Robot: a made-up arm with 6 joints.
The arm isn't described. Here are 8 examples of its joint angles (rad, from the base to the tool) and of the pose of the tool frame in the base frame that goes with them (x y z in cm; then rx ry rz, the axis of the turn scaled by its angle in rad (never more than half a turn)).
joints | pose
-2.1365 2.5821 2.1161 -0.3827 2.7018 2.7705 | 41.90 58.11 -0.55 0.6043 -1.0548 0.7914
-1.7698 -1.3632 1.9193 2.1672 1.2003 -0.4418 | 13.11 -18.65 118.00 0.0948 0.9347 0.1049
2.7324 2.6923 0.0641 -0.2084 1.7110 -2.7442 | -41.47 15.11 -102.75 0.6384 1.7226 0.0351
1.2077 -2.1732 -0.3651 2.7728 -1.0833 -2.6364 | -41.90 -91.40 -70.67 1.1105 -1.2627 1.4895
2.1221 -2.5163 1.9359 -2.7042 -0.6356 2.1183 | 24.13 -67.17 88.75 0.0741 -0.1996 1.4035
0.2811 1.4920 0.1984 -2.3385 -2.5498 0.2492 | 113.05 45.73 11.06 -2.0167 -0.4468 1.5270
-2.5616 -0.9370 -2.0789 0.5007 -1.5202 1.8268 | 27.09 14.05 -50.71 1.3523 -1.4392 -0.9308
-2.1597 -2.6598 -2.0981 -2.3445 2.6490 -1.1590 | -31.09 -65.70 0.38 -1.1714 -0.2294 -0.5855
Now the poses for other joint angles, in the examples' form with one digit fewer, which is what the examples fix.
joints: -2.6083 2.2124 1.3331 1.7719 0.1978 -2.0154
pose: 22.4 2.8 -93.9 2.813 1.218 0.479
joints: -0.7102 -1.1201 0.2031 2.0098 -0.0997 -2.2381
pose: -83.8 77.9 110.9 -0.001 -0.982 -0.834
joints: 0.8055 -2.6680 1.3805 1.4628 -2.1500 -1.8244
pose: -68.3 -78.5 22.0 2.271 0.409 1.590
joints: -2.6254 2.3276 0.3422 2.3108 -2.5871 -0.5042
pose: -49.2 -32.3 -82.2 -0.401 0.831 0.764
